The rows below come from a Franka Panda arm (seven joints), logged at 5 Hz.
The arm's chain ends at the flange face. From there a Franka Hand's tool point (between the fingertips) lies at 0.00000 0.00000 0.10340 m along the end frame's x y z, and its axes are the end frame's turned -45 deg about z.
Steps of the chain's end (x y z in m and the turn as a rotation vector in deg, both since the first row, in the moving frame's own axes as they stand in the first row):
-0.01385, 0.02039, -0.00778, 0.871, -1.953, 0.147
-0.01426, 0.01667, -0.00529, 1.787, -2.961, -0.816
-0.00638, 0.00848, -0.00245, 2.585, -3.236, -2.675
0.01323, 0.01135, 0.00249, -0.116, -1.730, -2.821
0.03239, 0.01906, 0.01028, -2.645, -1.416, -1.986
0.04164, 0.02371, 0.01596, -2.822, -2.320, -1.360
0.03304, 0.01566, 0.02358, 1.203, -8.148, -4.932
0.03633, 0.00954, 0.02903, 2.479, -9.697, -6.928
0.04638, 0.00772, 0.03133, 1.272, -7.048, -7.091
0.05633, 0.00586, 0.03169, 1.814, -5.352, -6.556
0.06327, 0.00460, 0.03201, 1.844, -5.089, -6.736
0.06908, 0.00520, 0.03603, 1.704, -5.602, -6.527
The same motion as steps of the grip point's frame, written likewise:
-0.02559, 0.00102, -0.00785, 1.997, -0.765, 0.147
-0.02341, -0.00434, -0.00548, 3.357, -0.830, -0.816
-0.01151, -0.00591, -0.00272, 4.116, -0.460, -2.675
-0.00108, 0.01538, 0.00244, 1.141, -1.305, -2.821
0.00427, 0.03804, 0.01014, -0.869, -2.872, -1.986
0.00613, 0.04693, 0.01575, -0.355, -3.636, -1.360
0.00296, 0.02294, 0.02251, 6.612, -4.911, -4.932
0.00887, 0.01757, 0.02746, 8.610, -5.104, -6.928
0.01935, 0.02815, 0.03052, 5.883, -4.084, -7.091
0.03067, 0.03512, 0.03119, 5.067, -2.502, -6.556
0.03684, 0.03942, 0.03155, 4.902, -2.295, -6.736
0.03969, 0.04352, 0.03549, 5.166, -2.756, -6.527

